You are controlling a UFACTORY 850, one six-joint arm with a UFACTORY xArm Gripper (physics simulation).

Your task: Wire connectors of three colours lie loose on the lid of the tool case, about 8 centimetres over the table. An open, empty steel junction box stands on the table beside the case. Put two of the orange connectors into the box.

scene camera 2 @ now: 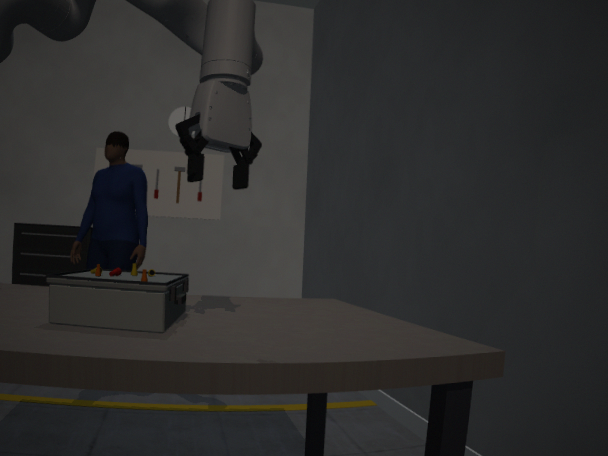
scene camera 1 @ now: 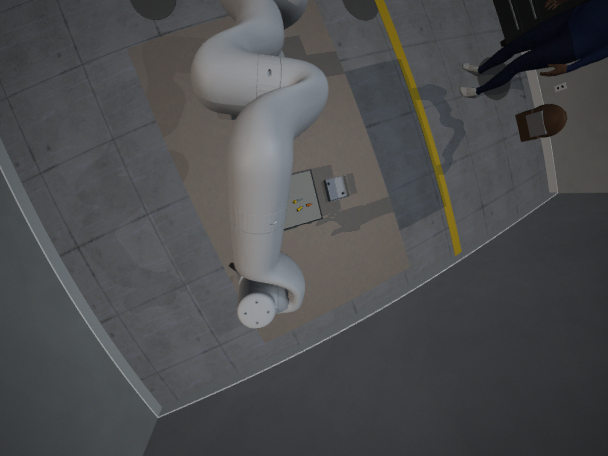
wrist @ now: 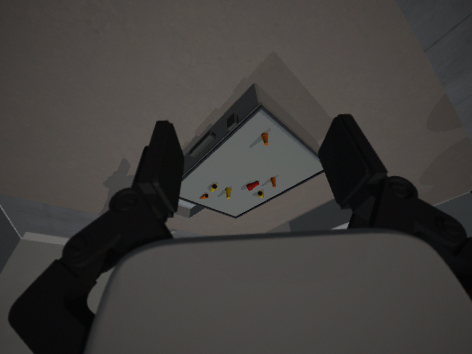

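Observation:
My gripper (scene camera 2: 218,181) (wrist: 252,137) is open and empty, high above the table and tilted. The tool case (scene camera 1: 300,185) (scene camera 2: 107,305) (wrist: 225,160) carries the connectors on its lid. An orange connector (scene camera 2: 144,276) (wrist: 265,138) stands near one corner. A second orange connector (scene camera 2: 98,270) (wrist: 273,182) stands near a long edge. A third orange connector (scene camera 1: 309,204) (wrist: 204,196) lies near the end by the box. The steel junction box (scene camera 1: 336,188) (wrist: 187,209) stands beside the case; the case partly hides it in the wrist view. It does not show in scene camera 2.
A red connector (scene camera 2: 115,271) (wrist: 252,185) and yellow connectors (wrist: 213,187) (wrist: 228,192) (wrist: 260,194) share the lid. The arm (scene camera 1: 260,170) covers part of the case from above. The table (scene camera 1: 350,280) (scene camera 2: 280,340) ends near a wall. A person (scene camera 2: 117,205) stands beyond it.

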